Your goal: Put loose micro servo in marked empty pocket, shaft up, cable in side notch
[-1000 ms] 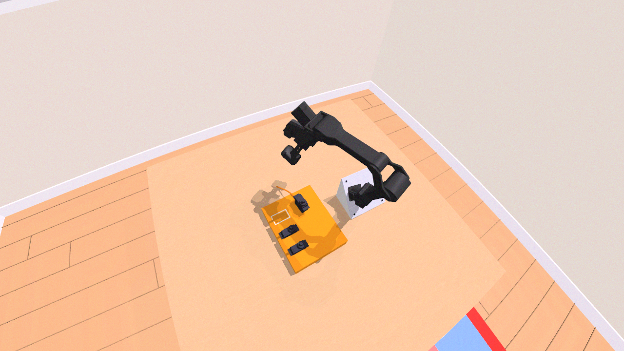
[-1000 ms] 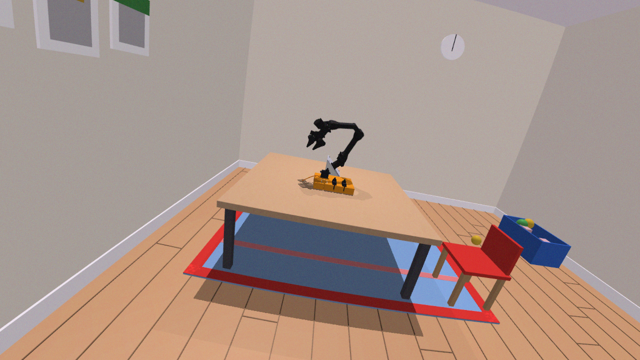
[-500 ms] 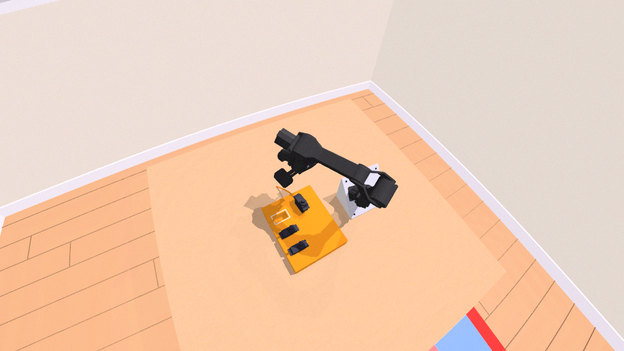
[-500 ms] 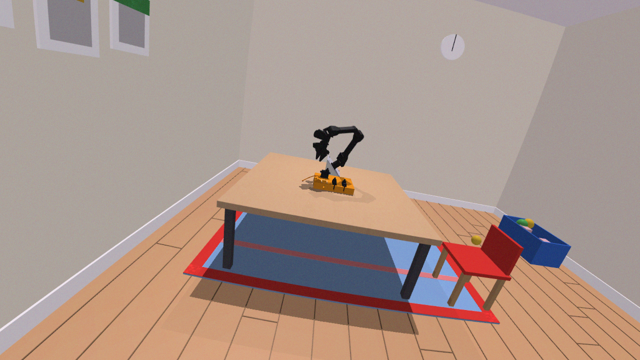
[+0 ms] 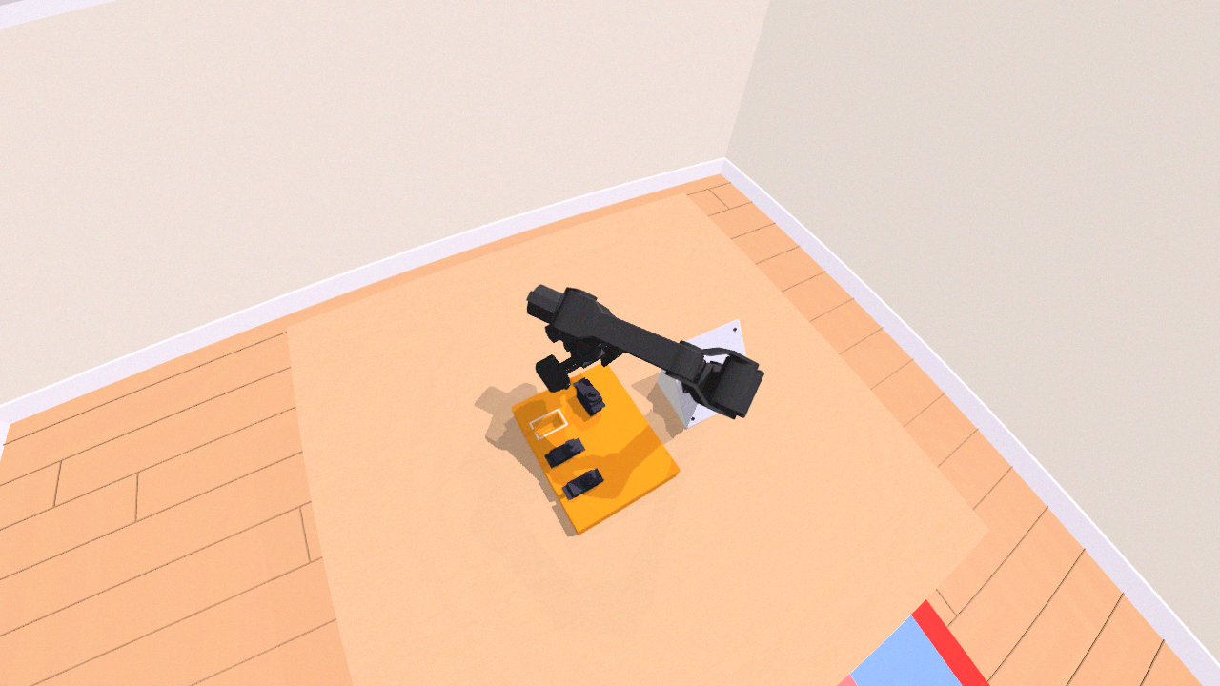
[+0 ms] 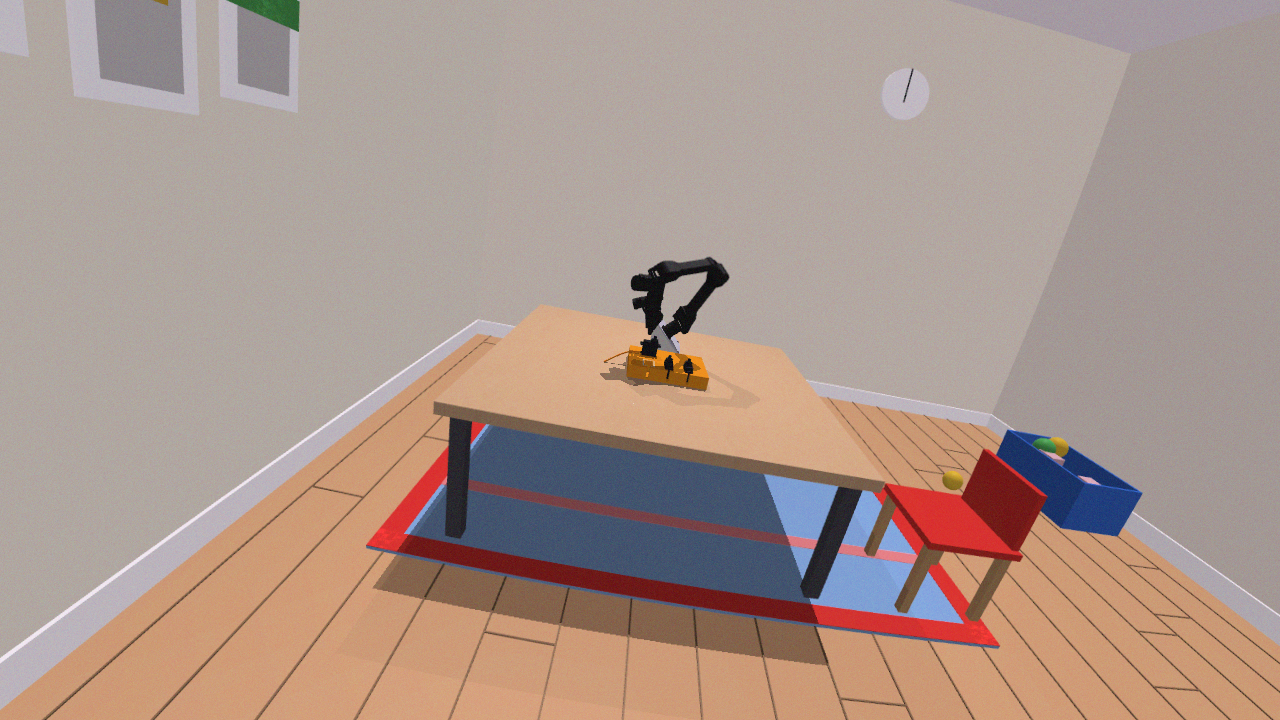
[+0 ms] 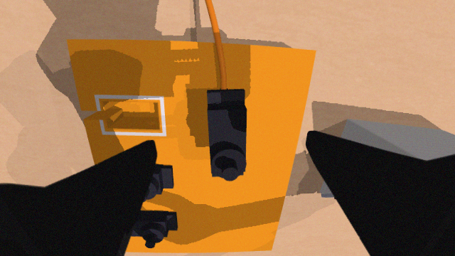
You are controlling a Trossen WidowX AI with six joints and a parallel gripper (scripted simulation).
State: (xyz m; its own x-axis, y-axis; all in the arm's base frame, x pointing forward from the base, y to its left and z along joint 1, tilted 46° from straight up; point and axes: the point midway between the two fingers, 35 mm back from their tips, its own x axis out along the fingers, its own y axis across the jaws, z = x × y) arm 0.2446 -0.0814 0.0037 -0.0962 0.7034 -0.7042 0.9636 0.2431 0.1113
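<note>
Now: the orange deck 30 mm behind my gripper tip, 90 mm to the left of it and 120 mm below it.
</note>
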